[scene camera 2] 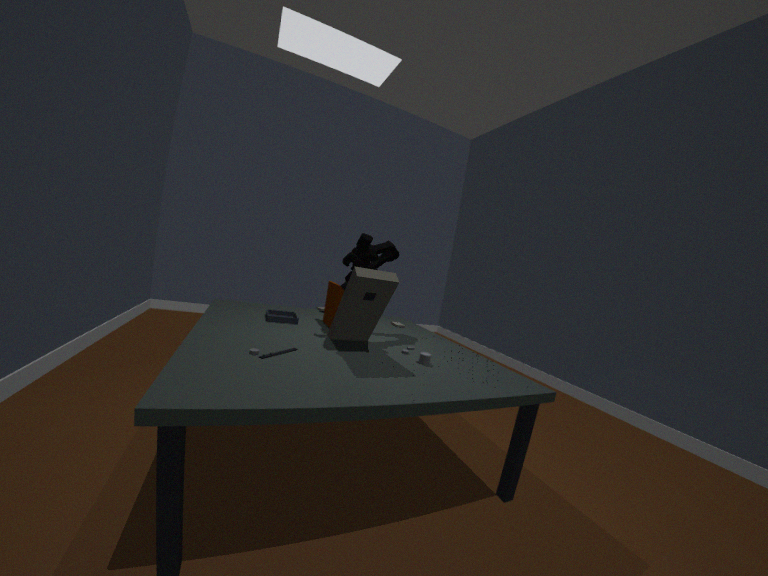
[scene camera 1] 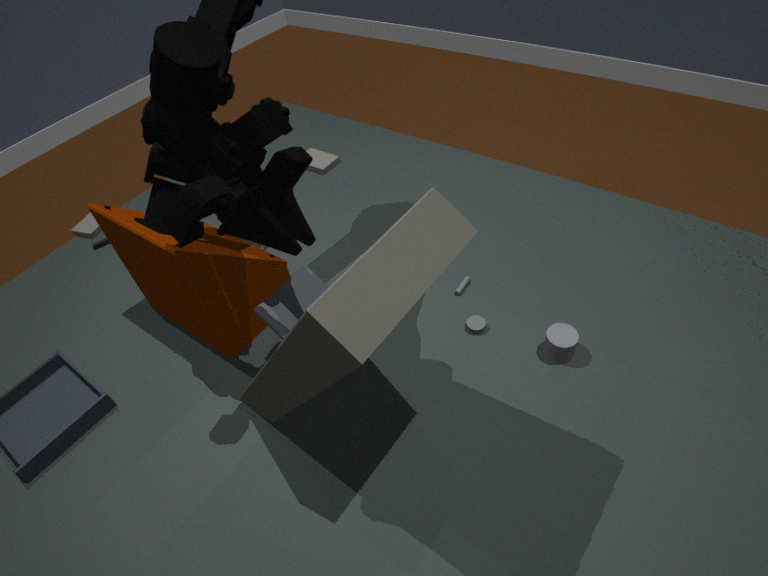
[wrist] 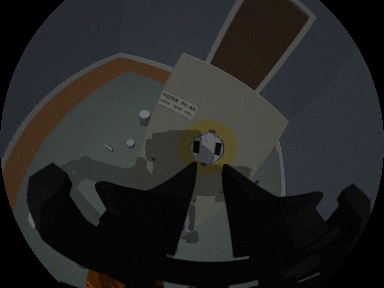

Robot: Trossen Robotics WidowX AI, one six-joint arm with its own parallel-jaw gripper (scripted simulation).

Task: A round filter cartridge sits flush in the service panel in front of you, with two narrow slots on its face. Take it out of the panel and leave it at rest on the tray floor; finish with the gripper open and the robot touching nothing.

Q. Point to a round filter cartridge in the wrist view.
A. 207,148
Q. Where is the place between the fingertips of my gripper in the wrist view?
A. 209,167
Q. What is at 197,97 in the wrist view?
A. A beige service panel.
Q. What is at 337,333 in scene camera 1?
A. A beige service panel.
